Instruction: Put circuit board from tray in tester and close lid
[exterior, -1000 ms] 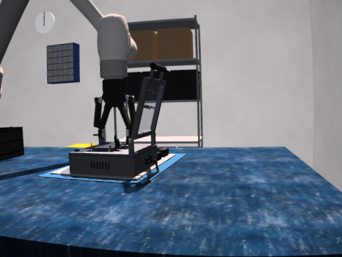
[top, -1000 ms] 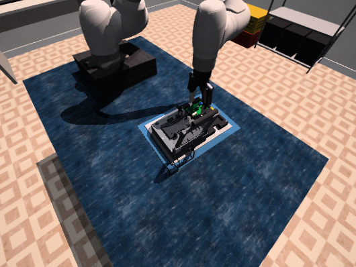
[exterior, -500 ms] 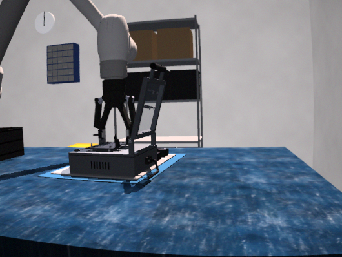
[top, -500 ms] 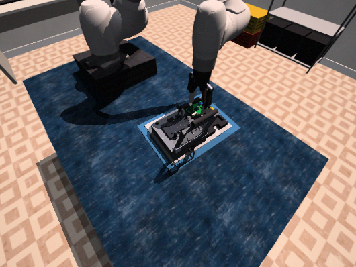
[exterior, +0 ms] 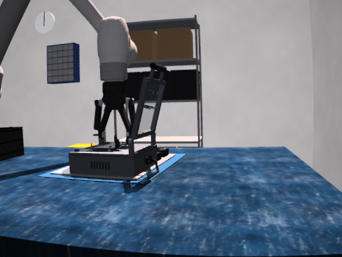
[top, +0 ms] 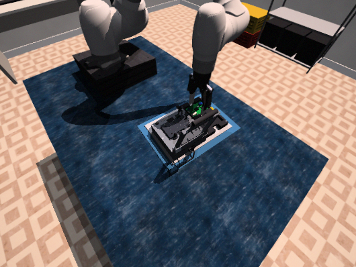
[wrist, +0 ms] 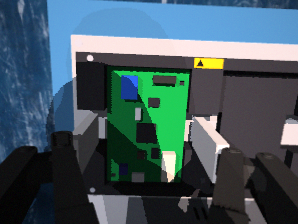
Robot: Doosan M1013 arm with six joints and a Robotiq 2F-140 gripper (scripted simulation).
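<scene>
Now: the green circuit board 3 cm below my hand. From my hand the other things lie so: latch hook: 4 cm behind, 11 cm to the right, 4 cm above; then tester lid: 12 cm ahead, 22 cm to the right, 13 cm above; then tester plate: 1 cm ahead, 18 cm to the right, 2 cm above.
</scene>
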